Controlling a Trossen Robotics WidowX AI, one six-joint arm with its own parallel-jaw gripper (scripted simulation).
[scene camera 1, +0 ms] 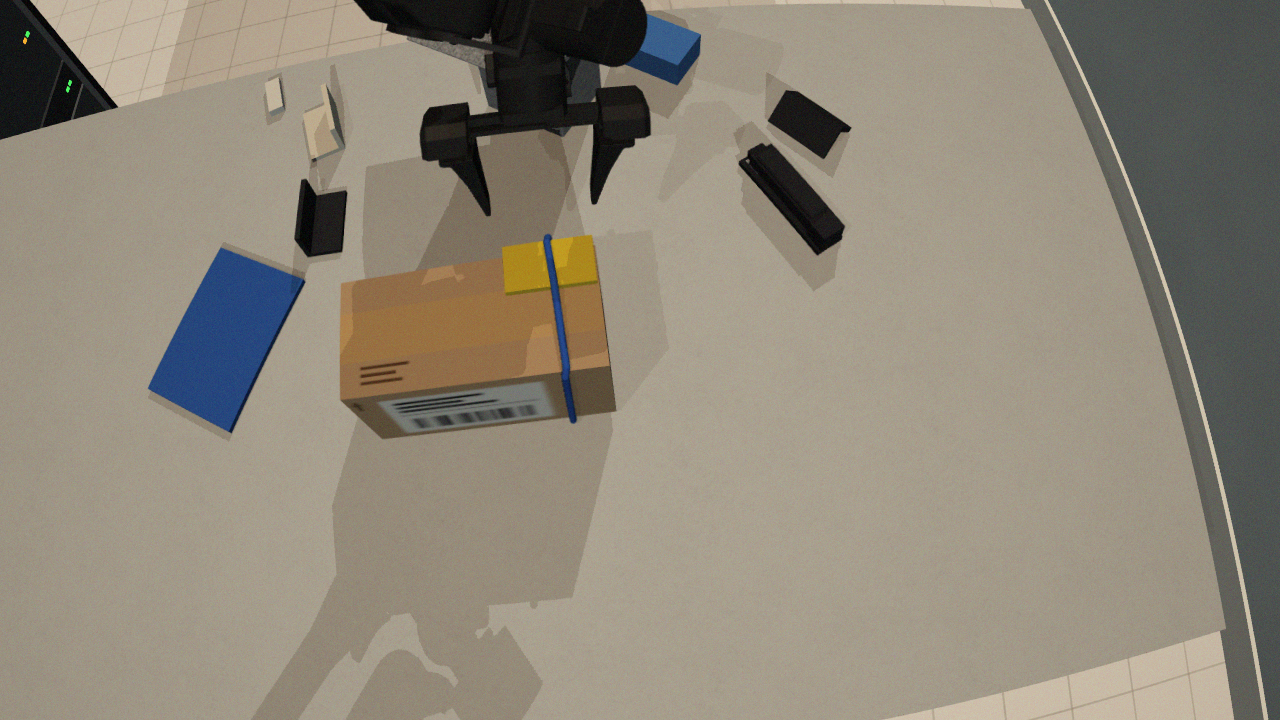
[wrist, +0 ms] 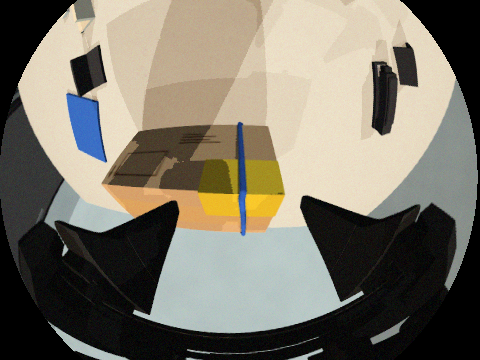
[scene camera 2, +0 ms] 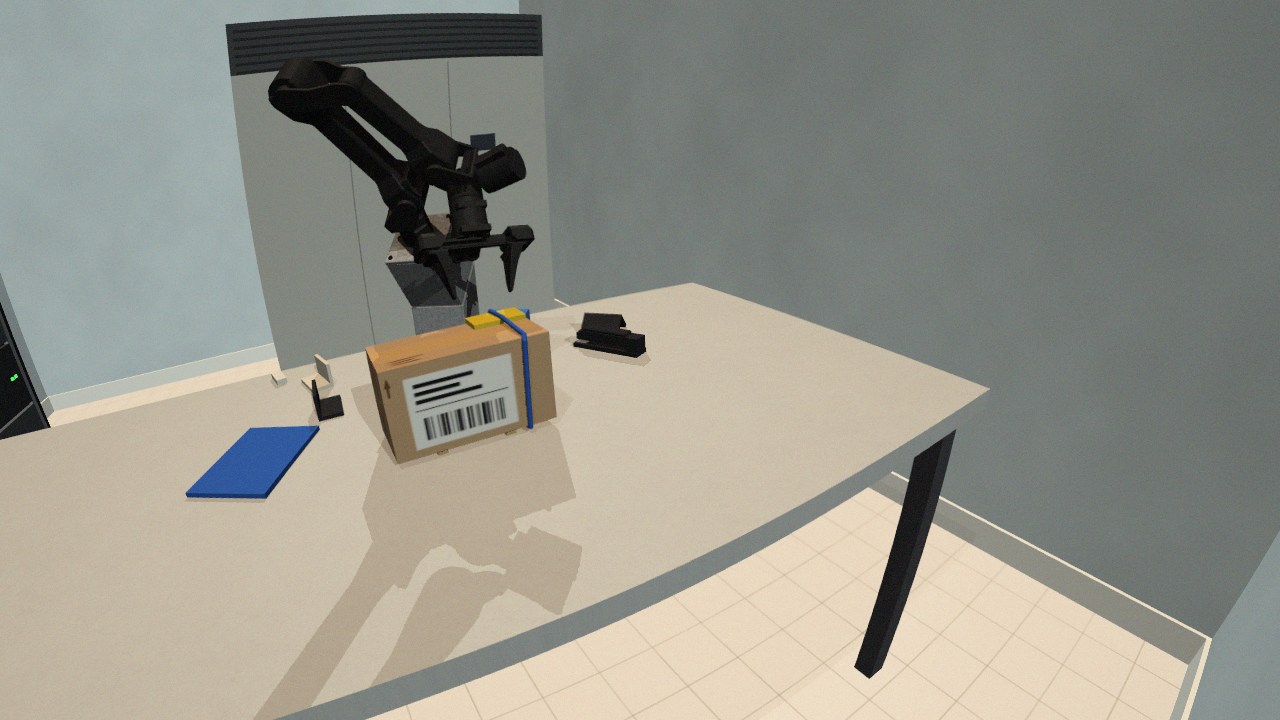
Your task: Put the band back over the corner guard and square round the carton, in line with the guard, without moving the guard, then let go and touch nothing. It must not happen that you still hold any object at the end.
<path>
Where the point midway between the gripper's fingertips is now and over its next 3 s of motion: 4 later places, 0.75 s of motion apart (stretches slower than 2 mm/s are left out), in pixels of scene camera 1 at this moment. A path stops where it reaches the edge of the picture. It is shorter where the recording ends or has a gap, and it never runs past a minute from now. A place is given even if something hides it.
The gripper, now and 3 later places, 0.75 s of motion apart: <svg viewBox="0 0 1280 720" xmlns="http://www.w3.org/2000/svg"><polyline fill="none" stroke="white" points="540,208 543,213 560,196 548,171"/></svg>
</path>
